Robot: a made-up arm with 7 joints.
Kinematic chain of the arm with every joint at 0, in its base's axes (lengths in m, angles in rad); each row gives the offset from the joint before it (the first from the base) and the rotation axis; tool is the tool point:
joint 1: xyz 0 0 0.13 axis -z
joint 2: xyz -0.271 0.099 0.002 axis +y
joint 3: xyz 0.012 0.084 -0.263 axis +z
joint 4: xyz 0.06 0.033 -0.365 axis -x
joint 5: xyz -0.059 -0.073 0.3 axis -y
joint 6: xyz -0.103 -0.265 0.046 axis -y
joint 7: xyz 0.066 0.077 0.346 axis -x
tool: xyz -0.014 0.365 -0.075
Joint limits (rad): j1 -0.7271..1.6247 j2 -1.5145..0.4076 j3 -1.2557..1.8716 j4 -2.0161..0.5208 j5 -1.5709..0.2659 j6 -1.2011..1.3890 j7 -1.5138..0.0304
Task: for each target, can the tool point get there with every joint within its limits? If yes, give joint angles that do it. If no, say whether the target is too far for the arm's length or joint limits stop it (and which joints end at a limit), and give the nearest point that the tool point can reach.
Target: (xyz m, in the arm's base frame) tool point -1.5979 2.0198 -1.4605
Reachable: no: too far | nearest point -0.9530 1.2046 -0.7419 | short by 1.264 m
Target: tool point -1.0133 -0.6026 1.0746
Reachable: no: joint limits stop it (at a limit: joint 1, joint 2, joint 7) | nearest point -0.6769 -0.5364 0.7983 | short by 0.440 m
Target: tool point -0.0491 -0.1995 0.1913
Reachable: yes | joints -0.4930 -0.5574 -0.0578 -0.6867 -0.2187 -0.2836 -0.3655
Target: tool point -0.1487 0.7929 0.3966
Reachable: yes | joints 0.7648 0.0914 -0.8659 -0.1575 -0.3833 1.1636 -1.1082
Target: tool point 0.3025 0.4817 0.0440
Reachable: yes | joints 1.4421 -0.9486 0.4394 0.1303 -0.3742 0.5500 -0.2126
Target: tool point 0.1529 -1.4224 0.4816
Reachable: no: joint limits stop it (at a limit: joint 1, joint 4, joint 7) | nearest point 0.1570 -1.2659 0.4491 | short by 0.160 m
